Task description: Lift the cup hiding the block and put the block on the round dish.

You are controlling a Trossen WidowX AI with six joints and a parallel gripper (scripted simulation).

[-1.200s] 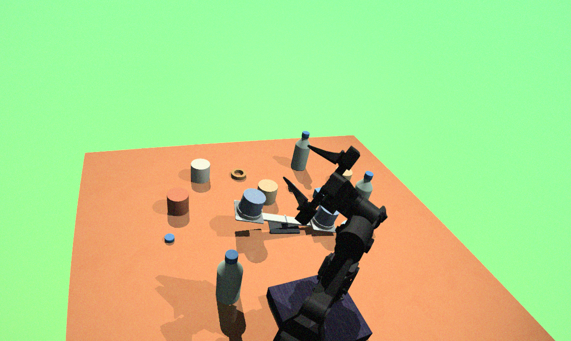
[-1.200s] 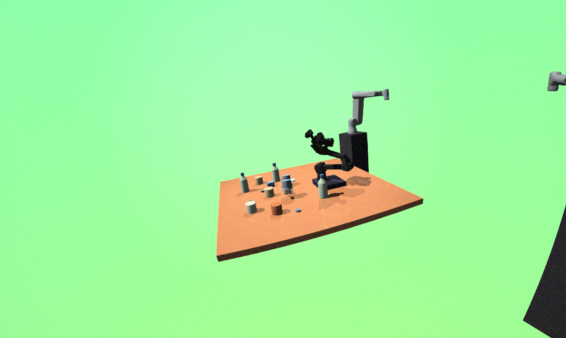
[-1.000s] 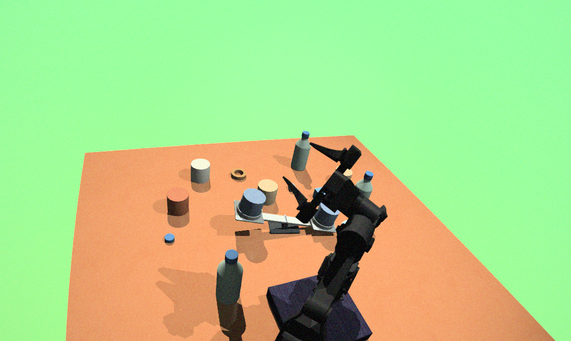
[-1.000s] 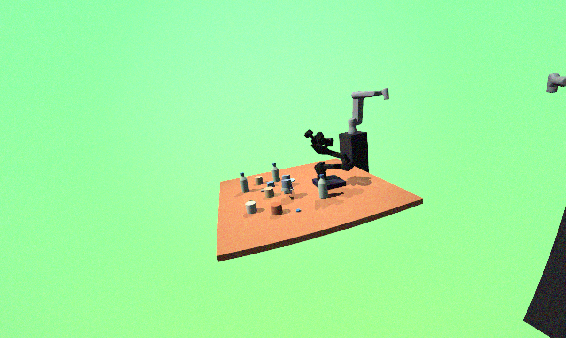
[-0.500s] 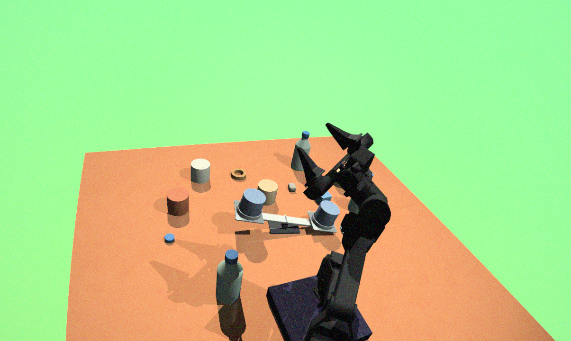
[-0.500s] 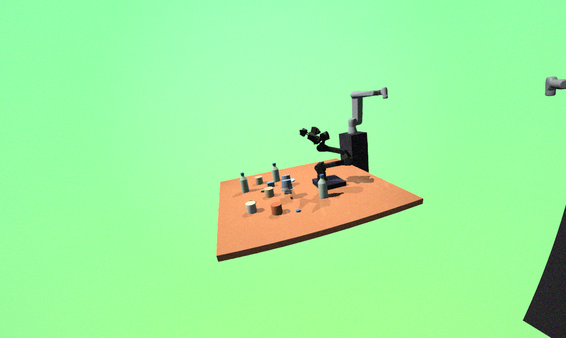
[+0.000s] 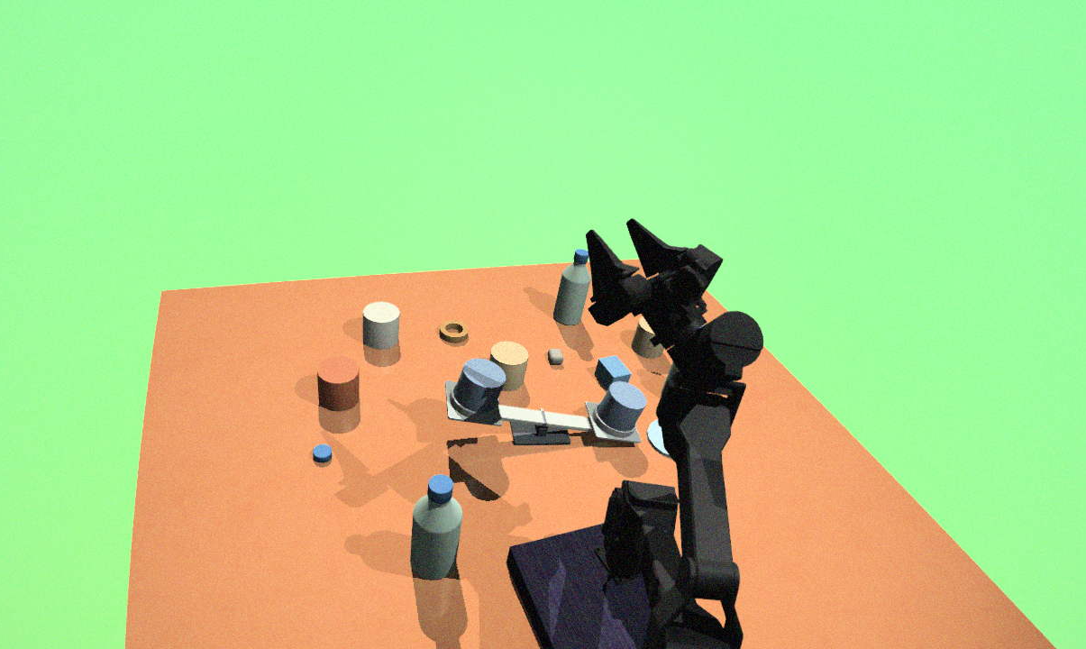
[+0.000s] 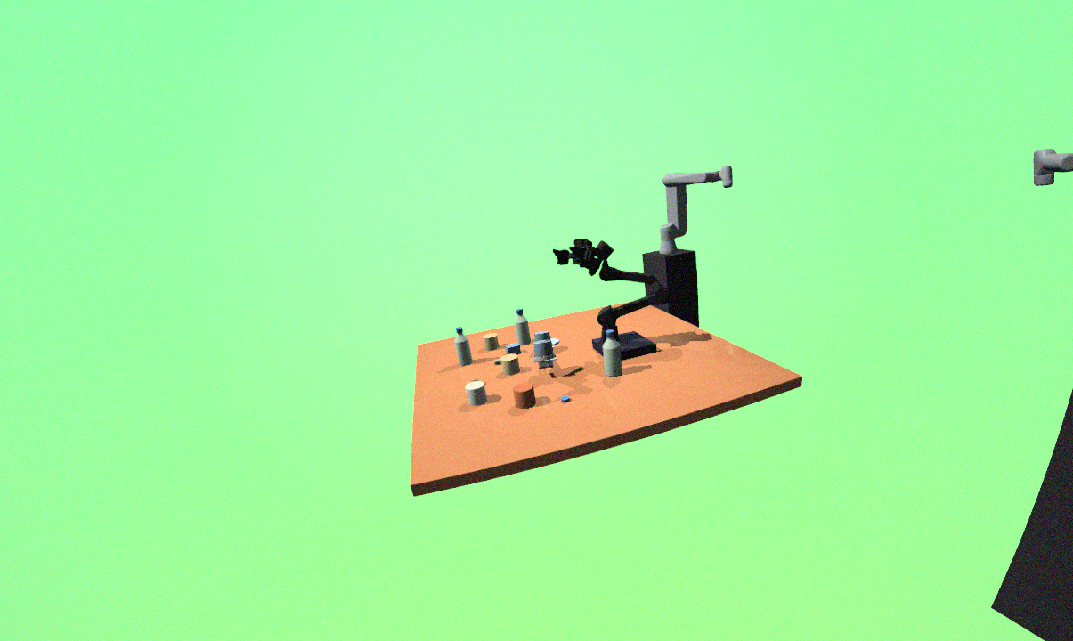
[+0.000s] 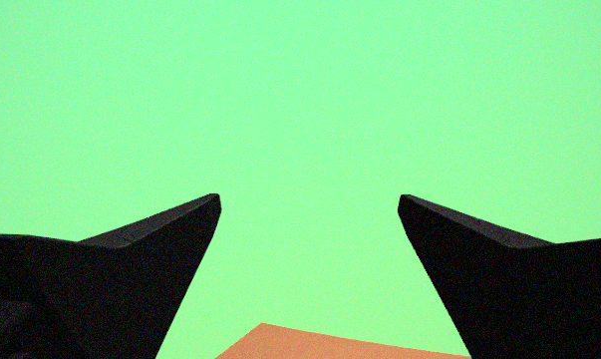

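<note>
Right now my gripper tip is 430 mm above the green block, 190 mm to the left of it and 60 mm short of it. The rest, counted from my gripper tip: round dish 460 mm below, 290 mm to the right; balance beam 430 mm below, 110 mm ahead, 60 mm to the right; balance 440 mm below, 110 mm ahead, 60 mm to the right.
</note>
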